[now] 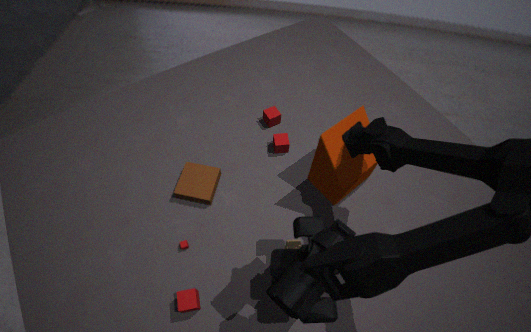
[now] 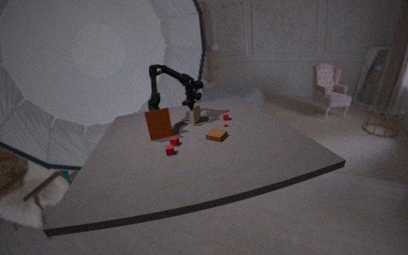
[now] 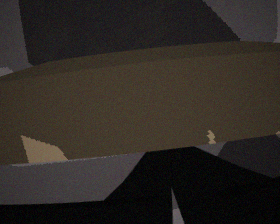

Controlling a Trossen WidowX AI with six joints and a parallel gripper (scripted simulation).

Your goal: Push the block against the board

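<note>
Now: the square block 36 cm to the right of my gripper tip, 6 cm below it and 3 cm ahead of it. Also, from my gripper tip: board: 3 cm below, 2 cm to the right, 2 cm ahead; tiny cube: 25 cm to the right, 15 cm ahead, 7 cm below.
</note>
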